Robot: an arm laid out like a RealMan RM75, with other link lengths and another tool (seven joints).
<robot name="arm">
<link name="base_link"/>
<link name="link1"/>
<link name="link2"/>
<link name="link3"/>
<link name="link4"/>
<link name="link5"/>
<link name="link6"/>
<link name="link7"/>
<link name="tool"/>
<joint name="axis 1" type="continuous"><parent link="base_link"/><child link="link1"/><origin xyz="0.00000 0.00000 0.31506" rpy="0.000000 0.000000 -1.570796"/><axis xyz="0 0 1"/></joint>
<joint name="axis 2" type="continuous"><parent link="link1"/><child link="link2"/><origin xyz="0.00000 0.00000 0.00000" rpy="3.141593 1.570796 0.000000"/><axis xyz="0 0 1"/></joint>
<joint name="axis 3" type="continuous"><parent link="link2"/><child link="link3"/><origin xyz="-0.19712 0.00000 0.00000" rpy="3.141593 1.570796 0.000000"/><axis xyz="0 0 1"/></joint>
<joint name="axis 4" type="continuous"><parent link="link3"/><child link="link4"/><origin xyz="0.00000 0.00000 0.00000" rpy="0.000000 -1.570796 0.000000"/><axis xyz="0 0 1"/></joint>
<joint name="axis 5" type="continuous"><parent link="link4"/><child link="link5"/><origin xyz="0.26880 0.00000 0.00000" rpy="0.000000 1.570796 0.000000"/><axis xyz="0 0 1"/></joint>
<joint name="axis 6" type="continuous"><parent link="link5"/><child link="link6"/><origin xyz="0.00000 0.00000 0.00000" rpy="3.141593 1.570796 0.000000"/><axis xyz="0 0 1"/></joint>
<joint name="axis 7" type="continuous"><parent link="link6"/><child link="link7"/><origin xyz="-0.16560 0.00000 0.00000" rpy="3.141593 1.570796 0.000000"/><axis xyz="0 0 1"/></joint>
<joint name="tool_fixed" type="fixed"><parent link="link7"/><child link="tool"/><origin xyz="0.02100 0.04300 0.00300" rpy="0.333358 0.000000 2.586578"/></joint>
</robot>
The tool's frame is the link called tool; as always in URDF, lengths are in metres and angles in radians. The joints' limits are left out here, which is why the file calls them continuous.
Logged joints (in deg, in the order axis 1, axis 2, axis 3, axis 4, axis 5, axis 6, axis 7), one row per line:
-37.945 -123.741 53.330 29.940 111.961 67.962 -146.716
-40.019 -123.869 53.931 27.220 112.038 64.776 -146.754
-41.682 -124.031 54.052 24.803 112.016 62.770 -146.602
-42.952 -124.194 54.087 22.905 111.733 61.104 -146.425
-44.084 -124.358 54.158 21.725 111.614 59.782 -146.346
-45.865 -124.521 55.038 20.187 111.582 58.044 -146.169
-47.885 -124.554 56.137 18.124 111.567 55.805 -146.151
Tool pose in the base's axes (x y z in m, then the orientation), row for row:
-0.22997 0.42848 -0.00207 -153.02 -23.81 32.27
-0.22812 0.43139 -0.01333 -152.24 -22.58 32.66
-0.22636 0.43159 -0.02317 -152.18 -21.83 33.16
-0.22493 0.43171 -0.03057 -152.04 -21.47 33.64
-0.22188 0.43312 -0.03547 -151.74 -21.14 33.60
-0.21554 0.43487 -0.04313 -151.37 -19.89 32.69
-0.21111 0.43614 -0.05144 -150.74 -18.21 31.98
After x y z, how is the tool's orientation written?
As angles about the fixed x, y, z axes (roll, pitch, yaw), in degrees.
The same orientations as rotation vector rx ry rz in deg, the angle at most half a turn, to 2 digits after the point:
-138.71 -47.84 -19.91
-138.38 -48.07 -17.87
-138.43 -48.52 -16.73
-138.23 -49.01 -16.03
-138.13 -48.89 -15.50
-138.79 -47.54 -14.13
-139.27 -46.29 -12.05

